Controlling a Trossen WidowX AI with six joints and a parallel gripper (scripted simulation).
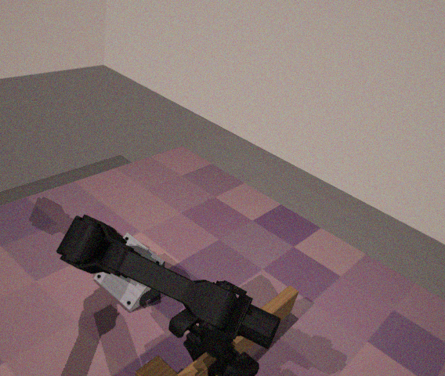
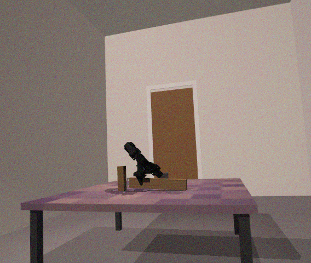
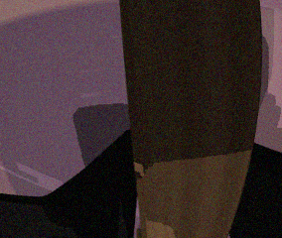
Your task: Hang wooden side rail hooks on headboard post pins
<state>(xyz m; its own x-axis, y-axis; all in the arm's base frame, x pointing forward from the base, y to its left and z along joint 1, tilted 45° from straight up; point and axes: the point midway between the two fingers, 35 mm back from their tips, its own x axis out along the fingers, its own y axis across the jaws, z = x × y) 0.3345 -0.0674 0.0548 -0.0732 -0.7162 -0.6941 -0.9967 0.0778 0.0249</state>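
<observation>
Right now my gripper tip is 15 cm to the left of the upright headboard post and 5 cm below it.
</observation>
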